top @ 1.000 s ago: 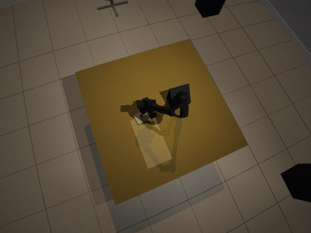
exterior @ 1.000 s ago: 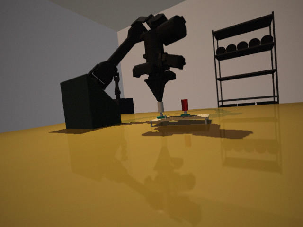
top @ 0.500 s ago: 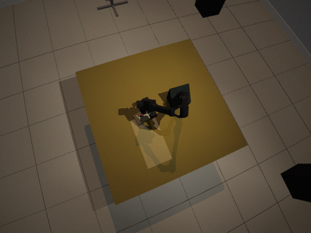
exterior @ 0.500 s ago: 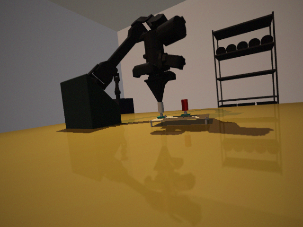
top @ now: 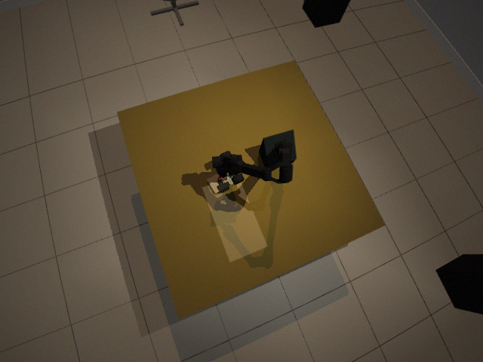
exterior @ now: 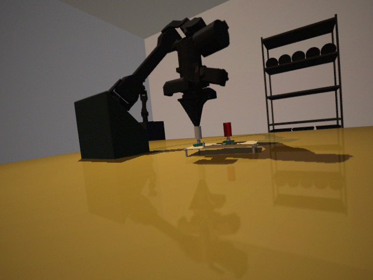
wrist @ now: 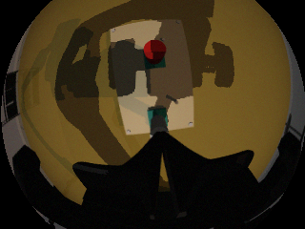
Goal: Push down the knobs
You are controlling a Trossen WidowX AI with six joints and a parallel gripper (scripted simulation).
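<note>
The white knob lies 2 cm below my gripper tip. From my gripper tip the other things lie so: red knob (8 cm ahead, 1 cm to the left, 2 cm below).
</note>
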